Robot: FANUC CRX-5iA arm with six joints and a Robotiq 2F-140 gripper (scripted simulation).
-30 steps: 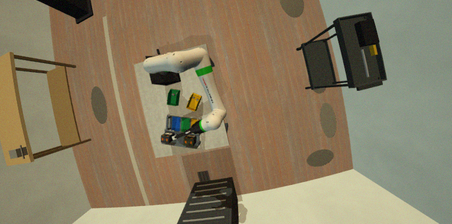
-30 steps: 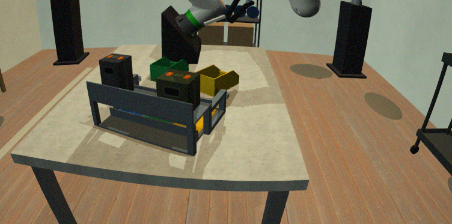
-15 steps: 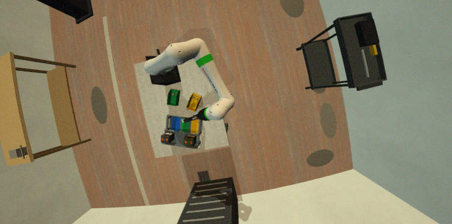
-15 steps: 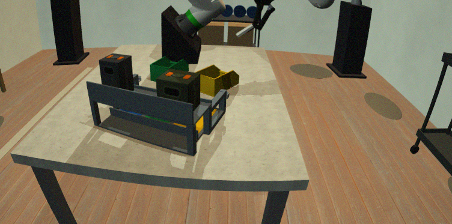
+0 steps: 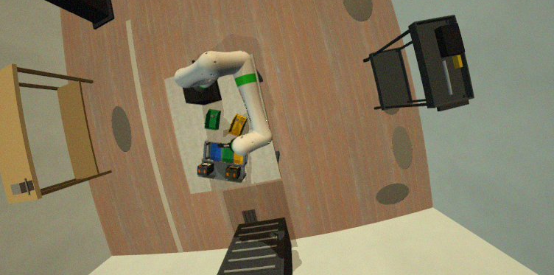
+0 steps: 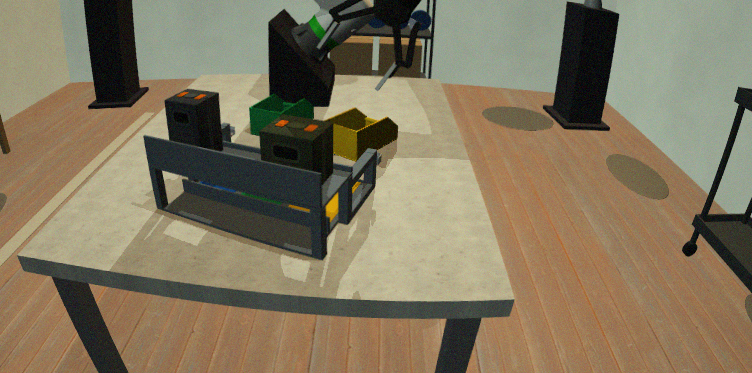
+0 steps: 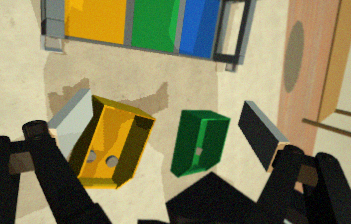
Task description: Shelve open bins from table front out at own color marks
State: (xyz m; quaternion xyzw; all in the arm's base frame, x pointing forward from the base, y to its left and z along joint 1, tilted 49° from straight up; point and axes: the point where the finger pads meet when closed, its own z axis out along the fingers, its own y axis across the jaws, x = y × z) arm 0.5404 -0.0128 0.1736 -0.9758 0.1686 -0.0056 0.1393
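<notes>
Right now the yellow bin is 200 mm below my hand, 130 mm behind it and 40 mm to the left of it. From my hand the other things lie so: green bin 250 mm behind, 200 mm below, 170 mm to the right.
</notes>
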